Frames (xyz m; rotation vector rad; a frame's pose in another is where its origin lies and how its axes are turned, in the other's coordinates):
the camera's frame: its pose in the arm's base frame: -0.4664 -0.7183 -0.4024 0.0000 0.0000 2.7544
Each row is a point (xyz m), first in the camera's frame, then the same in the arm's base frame.
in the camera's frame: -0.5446 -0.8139 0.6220
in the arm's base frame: 0.3452 -0.1703 0.2196
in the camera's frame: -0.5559 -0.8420 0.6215
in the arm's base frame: 0.3663 -0.1485 0.2191
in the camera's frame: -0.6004 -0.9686 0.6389
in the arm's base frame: 0.4553 -0.0481 0.2365
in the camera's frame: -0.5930 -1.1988 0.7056
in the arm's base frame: 0.5354 0.1678 0.3032
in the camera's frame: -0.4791 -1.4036 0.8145
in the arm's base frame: 0.5072 0.4005 0.4121
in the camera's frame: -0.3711 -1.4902 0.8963
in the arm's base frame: 0.4399 0.5215 0.4939
